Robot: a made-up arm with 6 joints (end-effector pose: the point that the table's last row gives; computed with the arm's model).
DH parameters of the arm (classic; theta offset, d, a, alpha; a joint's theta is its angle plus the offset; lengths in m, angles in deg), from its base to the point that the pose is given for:
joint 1: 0 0.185 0 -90
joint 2: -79.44 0 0.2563 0
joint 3: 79.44 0 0.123 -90
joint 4: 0 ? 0 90
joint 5: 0 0 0.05 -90
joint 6: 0 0.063 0 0
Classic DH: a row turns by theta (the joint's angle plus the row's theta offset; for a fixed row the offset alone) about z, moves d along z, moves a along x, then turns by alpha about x.
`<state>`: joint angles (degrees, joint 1 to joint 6).
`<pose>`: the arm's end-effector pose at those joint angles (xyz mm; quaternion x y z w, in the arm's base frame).
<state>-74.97 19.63 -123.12 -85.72 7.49 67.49</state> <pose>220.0 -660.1 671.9 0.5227 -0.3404 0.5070 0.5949</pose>
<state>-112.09 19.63 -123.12 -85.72 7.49 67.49</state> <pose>-223.0 -659.1 671.9 0.3872 -0.4891 0.2913 0.7253</pose>
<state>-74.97 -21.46 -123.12 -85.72 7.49 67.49</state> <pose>92.6 -185.8 1008.5 0.2417 -0.2010 0.6377 0.7032</pose>
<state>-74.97 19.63 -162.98 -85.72 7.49 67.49</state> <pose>141.8 -368.9 972.8 0.2507 -0.2057 0.6349 0.7012</pose>
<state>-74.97 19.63 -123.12 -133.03 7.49 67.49</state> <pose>211.2 -670.0 641.5 0.5778 -0.0853 0.2462 0.7735</pose>
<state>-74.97 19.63 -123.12 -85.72 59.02 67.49</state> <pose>154.8 -685.2 668.3 0.3162 -0.6091 0.2329 0.6890</pose>
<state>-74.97 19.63 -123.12 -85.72 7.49 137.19</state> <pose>220.0 -660.1 671.9 0.2344 -0.5780 0.7560 0.1984</pose>
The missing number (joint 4, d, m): 0.543
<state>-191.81 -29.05 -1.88 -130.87 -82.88 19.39</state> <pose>-248.8 -1.1 38.3 0.7265 -0.4385 0.4205 0.3212</pose>
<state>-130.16 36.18 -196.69 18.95 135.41 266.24</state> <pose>-186.4 -261.1 879.2 0.9582 -0.1682 0.0008 0.2314</pose>
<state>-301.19 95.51 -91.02 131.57 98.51 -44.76</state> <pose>146.7 343.0 -480.5 -0.6466 0.1841 0.4002 0.6228</pose>
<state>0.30 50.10 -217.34 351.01 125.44 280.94</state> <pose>301.8 -11.0 853.9 0.7584 0.5444 0.2473 0.2592</pose>
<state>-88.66 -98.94 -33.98 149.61 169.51 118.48</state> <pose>30.3 17.3 654.4 -0.7638 0.4404 0.1991 0.4279</pose>
